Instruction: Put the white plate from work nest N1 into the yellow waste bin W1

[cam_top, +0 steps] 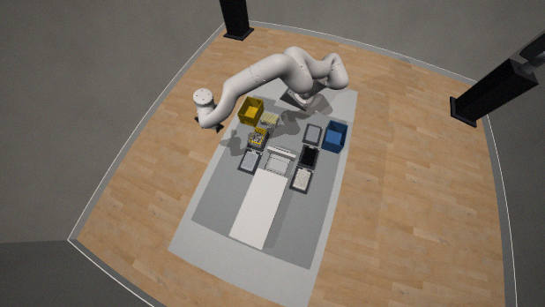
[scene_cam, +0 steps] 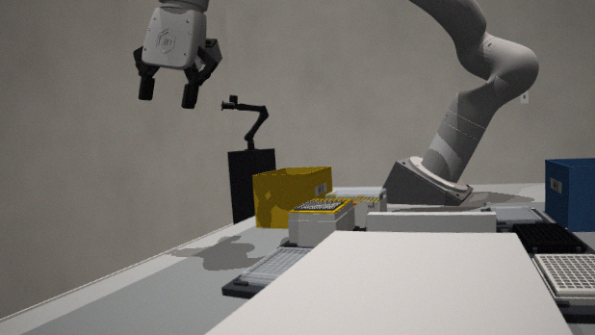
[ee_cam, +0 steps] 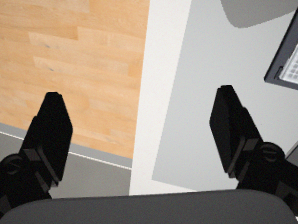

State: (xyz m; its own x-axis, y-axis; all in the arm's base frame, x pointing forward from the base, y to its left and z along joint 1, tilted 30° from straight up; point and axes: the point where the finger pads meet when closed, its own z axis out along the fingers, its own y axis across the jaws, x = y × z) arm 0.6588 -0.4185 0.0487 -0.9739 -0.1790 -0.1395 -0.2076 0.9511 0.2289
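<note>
My gripper is now 600 mm to the right of the white plate, 260 mm above it and 30 mm past it. The rest, counted from my hand: yellow-rimmed tip box: 220 mm below, 190 mm to the left, 180 mm behind; yellow waste bin: 330 mm behind, 240 mm below, 50 mm to the left; long white cooler: 430 mm to the left, 250 mm below, 120 mm ahead.
</note>
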